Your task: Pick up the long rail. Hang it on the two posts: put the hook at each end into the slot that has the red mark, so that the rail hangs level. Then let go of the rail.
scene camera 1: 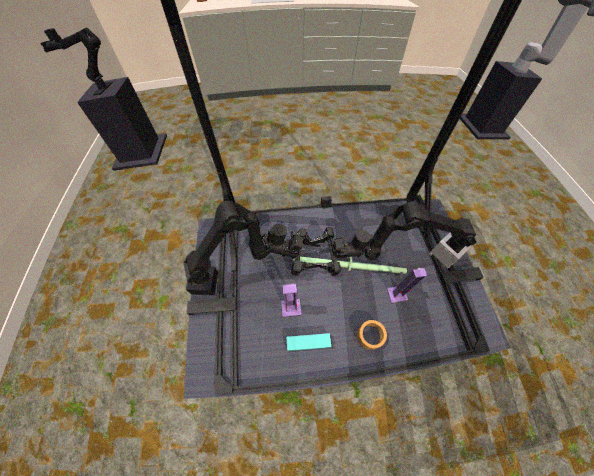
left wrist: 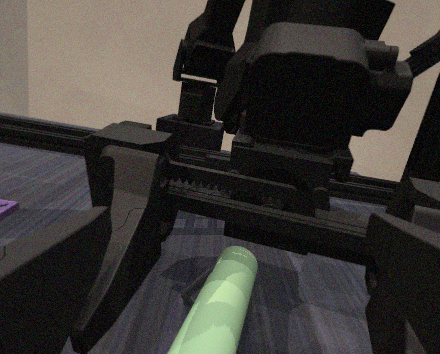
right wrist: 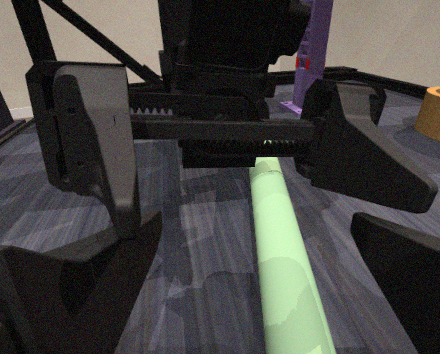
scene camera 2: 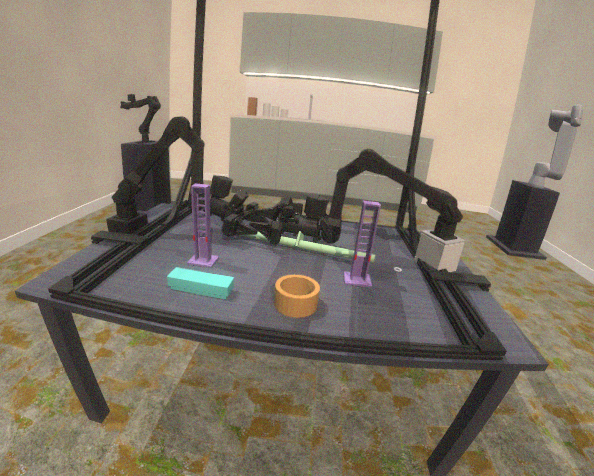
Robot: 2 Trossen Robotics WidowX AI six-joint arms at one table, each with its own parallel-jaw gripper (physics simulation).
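Where they show: left gripper, fingertip midpoint: (scene camera 1: 310, 253) (left wrist: 240, 221) (right wrist: 308, 212) (scene camera 2: 253, 217); right gripper, fingertip midpoint: (scene camera 1: 319, 255) (right wrist: 256, 220) (scene camera 2: 263, 228); left arm's base at its link origin: (scene camera 1: 455, 244) (scene camera 2: 443, 235); right arm's base at its link origin: (scene camera 1: 200, 277) (left wrist: 194, 120) (scene camera 2: 126, 216).
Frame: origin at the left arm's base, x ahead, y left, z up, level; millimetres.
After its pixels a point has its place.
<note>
The light-green rail (scene camera 1: 375, 268) @(x 314, y -141, z -71 mm) (scene camera 2: 320, 246) @(x 339, y -164, z -72 mm) (left wrist: 220, 300) @(x 512, y -342, z -74 mm) (right wrist: 280, 240) @(x 475, y -309, z -73 mm) lies low over the table behind the posts. Its far-left end is partly hidden by the grippers. My left gripper (scene camera 1: 324, 252) (scene camera 2: 278, 220) and right gripper (scene camera 1: 310, 255) (scene camera 2: 250, 215) face each other closely around the rail's left part. Both are open, with the rail between their spread fingers, not gripped. The left purple post (scene camera 1: 289, 288) @(x 674, y -220, z 108 mm) (scene camera 2: 204, 248) @(x 668, y -226, z -71 mm) and right purple post (scene camera 1: 420, 272) @(x 303, y -10, z 108 mm) (scene camera 2: 359, 266) @(x 300, y -18, z -69 mm) (right wrist: 312, 65) @(x 318, y -26, z -34 mm) stand upright with red marks low down. No rail end sits in a slot.
A turquoise block (scene camera 1: 309, 342) @(x 699, y -74, z -71 mm) (scene camera 2: 200, 283) @(x 702, y -52, z -73 mm) lies in front of the left post. An orange ring (scene camera 1: 364, 343) @(x 552, y 43, z -57 mm) (scene camera 2: 297, 303) @(x 525, y 82, z -69 mm) stands between the posts, nearer the front. Black frame beams (scene camera 2: 250, 331) @(x 634, y 118, z -86 mm) border the table. The two arms' fingers are very close together, with little room between them.
</note>
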